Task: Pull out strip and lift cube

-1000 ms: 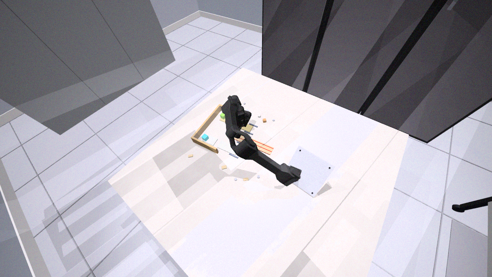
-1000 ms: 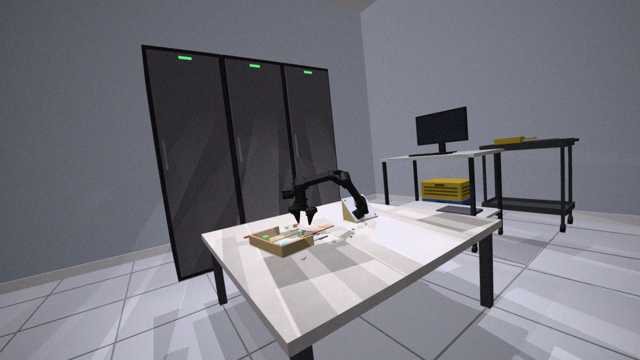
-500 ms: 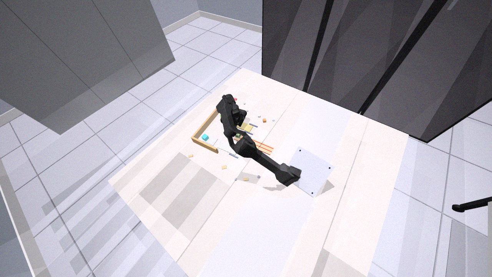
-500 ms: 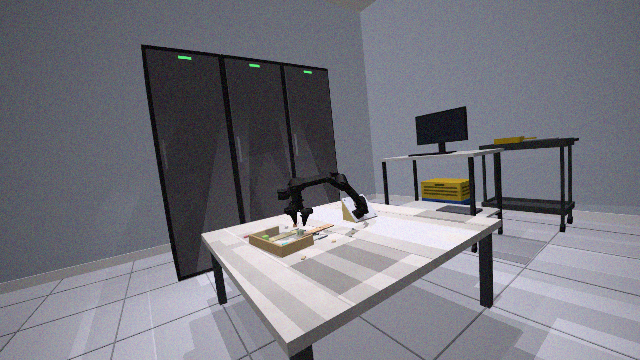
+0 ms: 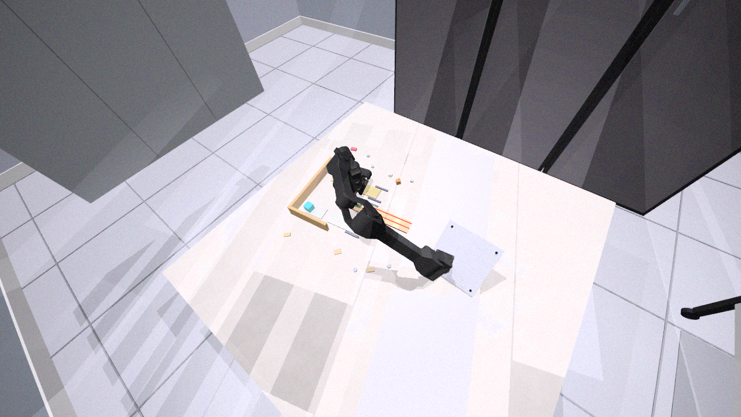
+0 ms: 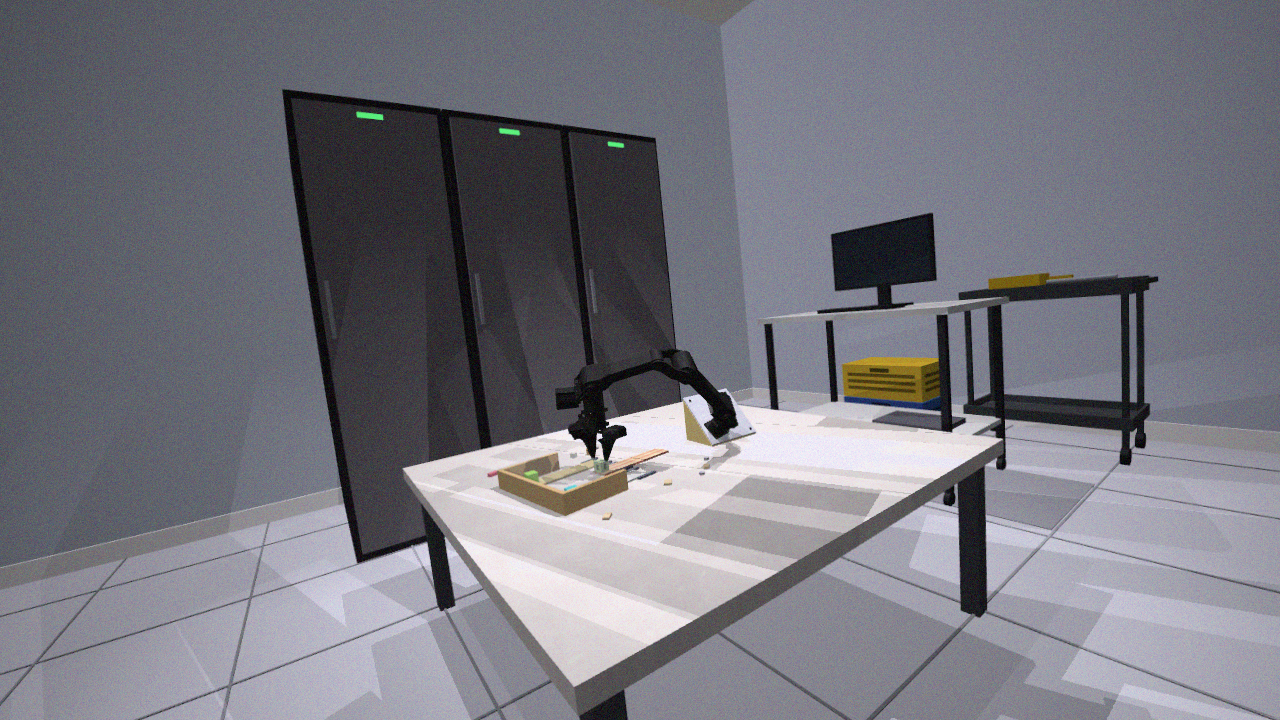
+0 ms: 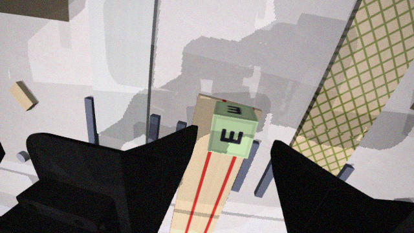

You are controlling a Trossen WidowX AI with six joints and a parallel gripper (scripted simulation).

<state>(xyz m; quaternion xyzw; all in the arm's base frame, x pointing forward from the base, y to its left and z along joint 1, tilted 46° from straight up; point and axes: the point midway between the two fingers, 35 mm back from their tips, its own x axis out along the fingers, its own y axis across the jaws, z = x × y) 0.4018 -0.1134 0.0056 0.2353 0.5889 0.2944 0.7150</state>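
My gripper tip is 20 mm above the green labelled cube.
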